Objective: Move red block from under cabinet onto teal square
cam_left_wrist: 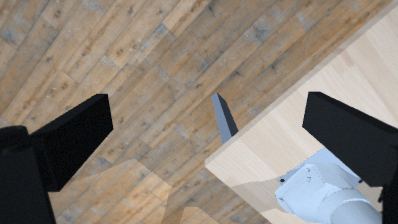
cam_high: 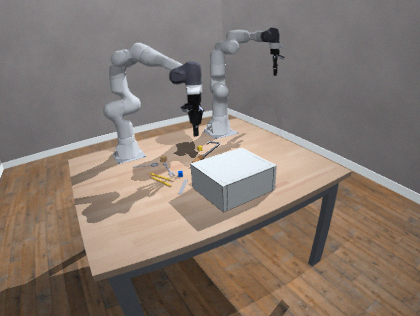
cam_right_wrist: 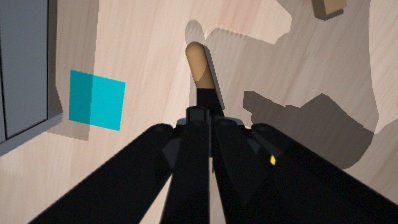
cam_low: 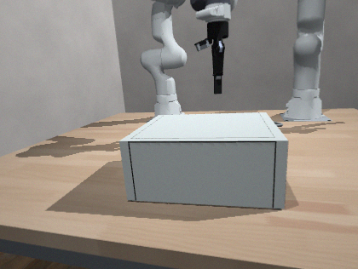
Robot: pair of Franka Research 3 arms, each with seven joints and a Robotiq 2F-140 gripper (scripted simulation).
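The hook tool lies 19 cm below my right hand, 11 cm behind it and 9 cm to the left of it. The rest, counted from my right hand: wrench-like tool 20 cm below, 18 cm to the right, 2 cm behind; yellow block 19 cm below, 16 cm behind, 10 cm to the left; blue block 19 cm below, 15 cm to the right, 9 cm ahead.
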